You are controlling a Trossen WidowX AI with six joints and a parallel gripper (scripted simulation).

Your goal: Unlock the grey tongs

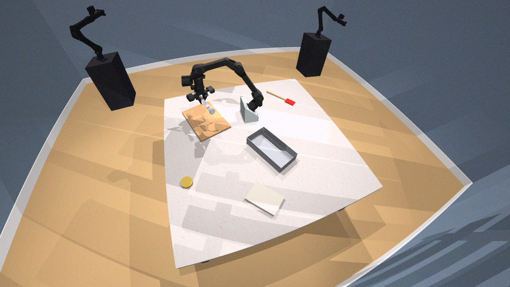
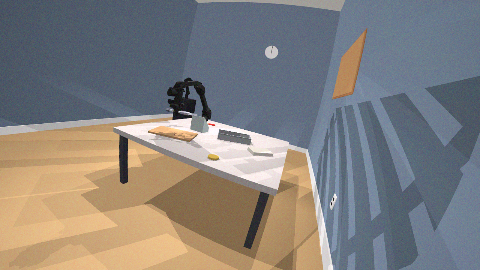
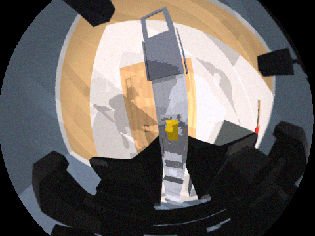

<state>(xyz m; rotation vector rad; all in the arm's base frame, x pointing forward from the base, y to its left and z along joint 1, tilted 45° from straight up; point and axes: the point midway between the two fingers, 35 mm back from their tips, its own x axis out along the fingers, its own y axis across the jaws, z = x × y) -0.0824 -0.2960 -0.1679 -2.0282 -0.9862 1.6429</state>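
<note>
Now: the small yellow lock piece 2 cm behind my gripper tip, 1 cm to the right of it and 4 cm above it. Round my gripper tip: wooden board: 15 cm below; flat beige block: 71 cm ahead, 19 cm to the left, 14 cm below; grey roasting tin: 42 cm ahead, 35 cm to the left, 13 cm below.
</note>
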